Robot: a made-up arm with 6 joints.
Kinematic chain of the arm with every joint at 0, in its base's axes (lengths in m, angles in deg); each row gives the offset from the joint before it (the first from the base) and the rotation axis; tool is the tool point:
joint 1: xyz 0 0 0.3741 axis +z
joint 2: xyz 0 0 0 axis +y
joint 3: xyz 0 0 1.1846 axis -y
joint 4: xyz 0 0 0 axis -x
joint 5: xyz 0.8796 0 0 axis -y
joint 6: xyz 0 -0.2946 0 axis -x
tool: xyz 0 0 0
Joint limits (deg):
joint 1: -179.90..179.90
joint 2: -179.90..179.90
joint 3: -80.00..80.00
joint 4: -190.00..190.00
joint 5: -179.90..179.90
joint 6: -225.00..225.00
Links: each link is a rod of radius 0.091 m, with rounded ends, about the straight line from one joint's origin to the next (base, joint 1, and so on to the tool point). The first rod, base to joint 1, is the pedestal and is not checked.
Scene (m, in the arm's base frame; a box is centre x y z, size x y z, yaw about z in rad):
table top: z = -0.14
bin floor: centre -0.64 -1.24 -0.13 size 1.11 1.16 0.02 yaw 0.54
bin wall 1: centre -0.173 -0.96 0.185 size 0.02 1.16 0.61 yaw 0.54
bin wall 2: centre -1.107 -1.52 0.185 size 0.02 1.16 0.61 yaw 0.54
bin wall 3: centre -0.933 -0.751 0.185 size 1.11 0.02 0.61 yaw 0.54
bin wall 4: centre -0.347 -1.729 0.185 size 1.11 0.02 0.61 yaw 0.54
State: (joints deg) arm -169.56 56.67 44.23 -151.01 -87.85 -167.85
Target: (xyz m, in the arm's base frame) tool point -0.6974 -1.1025 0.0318
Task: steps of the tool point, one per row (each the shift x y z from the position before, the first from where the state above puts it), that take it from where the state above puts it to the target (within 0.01 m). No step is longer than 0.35 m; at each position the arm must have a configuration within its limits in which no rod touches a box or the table.
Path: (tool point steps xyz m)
1: 0.2159 -0.2296 0.0143
2: 0.2575 -0.1679 0.0108
3: 0.2821 -0.0979 0.0069
4: 0.2884 -0.0243 0.0032
5: -0.0285 -0.0305 -0.2321
6: 0.0001 0.0000 -0.2356
7: 0.0282 0.0305 -0.2317

